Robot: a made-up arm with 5 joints. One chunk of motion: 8 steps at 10 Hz.
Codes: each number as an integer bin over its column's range. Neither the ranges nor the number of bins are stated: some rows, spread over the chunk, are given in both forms.
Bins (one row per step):
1: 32 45 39 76 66 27
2: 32 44 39 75 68 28
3: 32 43 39 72 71 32
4: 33 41 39 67 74 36
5: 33 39 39 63 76 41
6: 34 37 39 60 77 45
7: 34 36 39 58 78 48
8: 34 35 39 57 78 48
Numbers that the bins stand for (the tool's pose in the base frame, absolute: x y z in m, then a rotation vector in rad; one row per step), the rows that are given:
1: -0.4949 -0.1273 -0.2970 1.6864 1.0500 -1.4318
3: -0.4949 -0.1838 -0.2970 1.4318 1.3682 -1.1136
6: -0.4384 -0.3535 -0.2970 0.6682 1.7500 -0.2864
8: -0.4384 -0.4101 -0.2970 0.4773 1.8136 -0.0955
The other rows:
2: -0.4949 -0.1556 -0.2970 1.6227 1.1773 -1.3682
4: -0.4667 -0.2404 -0.2970 1.1136 1.5591 -0.8591
5: -0.4667 -0.2970 -0.2970 0.8591 1.6864 -0.5409
7: -0.4384 -0.3818 -0.2970 0.5409 1.8136 -0.0955

